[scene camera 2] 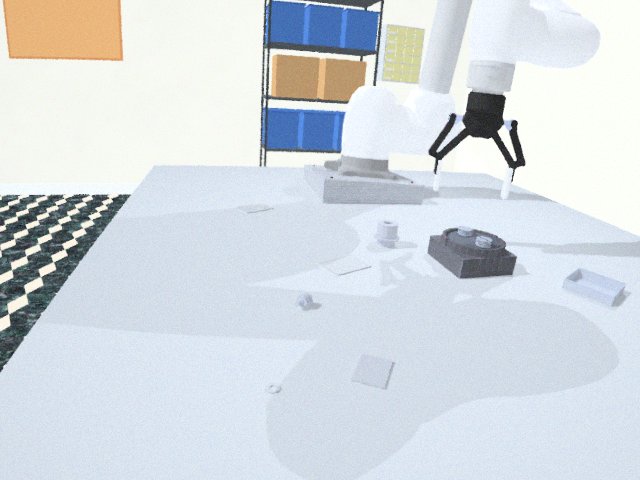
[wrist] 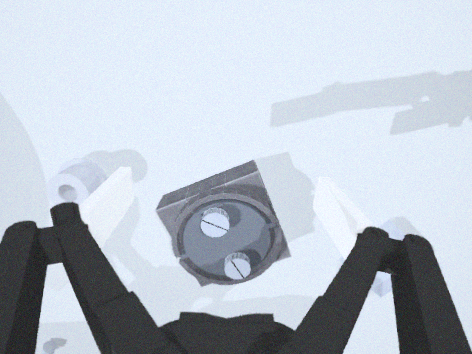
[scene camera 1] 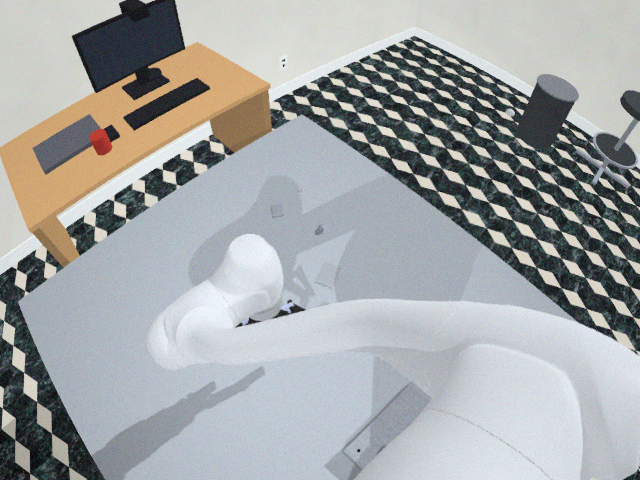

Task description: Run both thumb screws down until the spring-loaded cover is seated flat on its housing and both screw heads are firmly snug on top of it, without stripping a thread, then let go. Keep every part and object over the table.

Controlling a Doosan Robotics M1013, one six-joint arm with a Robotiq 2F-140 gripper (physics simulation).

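Seen in the pictures: gripper, fingertip midpoint: [scene camera 2: 469,193] [wrist: 225,188]; arm's base at its link origin: [scene camera 2: 362,173].
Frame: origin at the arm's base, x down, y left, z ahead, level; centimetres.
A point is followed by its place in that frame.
The dark square housing [scene camera 2: 473,265] @[x 2.8, y 9.2, z 65.0 cm] [wrist: 214,185] @[x 2.0, y 11.8, z 51.9 cm] stands on the table. Its round dark cover [wrist: 227,245] @[x 0.1, y 11.7, z 58.8 cm] lies inside a raised ring on top. Two silver slotted thumb screws stand on the cover: one screw [wrist: 215,223] @[x -1.2, y 11.3, z 54.8 cm] [scene camera 2: 465,231] @[x -0.9, y 10.6, z 56.4 cm] and the other screw [wrist: 237,267] @[x -1.3, y 12.4, z 61.1 cm] [scene camera 2: 483,241] @[x -1.2, y 11.5, z 62.6 cm]. Both heads stand proud of the cover and cast shadows on it; whether the cover is seated flat cannot be told. My gripper [scene camera 2: 470,192] @[x -6.9, y 13.8, z 48.5 cm] [wrist: 225,188] @[x -6.9, y 13.8, z 48.5 cm] is wide open and empty, well above the housing. In scene camera 1 the arm hides the housing.
A pale flanged cylinder [scene camera 2: 387,233] @[x 2.1, y -4.0, z 50.8 cm] [wrist: 75,185] @[x 0.4, y -2.3, z 48.0 cm] stands beside the housing; a shallow tray [scene camera 2: 593,287] @[x 5.3, y 33.6, z 68.8 cm] lies on its other side. Thin plates [scene camera 2: 373,370] @[x 5.1, y -15.3, z 92.0 cm] [scene camera 2: 345,266] @[x 5.1, y -14.3, z 61.6 cm] [scene camera 2: 255,208] @[x 5.1, y -32.9, z 26.5 cm], a small knob-like part [scene camera 2: 305,300] @[x 3.9, y -22.8, z 76.9 cm] and a small ring [scene camera 2: 267,388] @[x 5.2, y -28.0, z 94.9 cm] lie on the table [scene camera 1: 155,248] @[x 5.4, y 28.7, z 103.8 cm].
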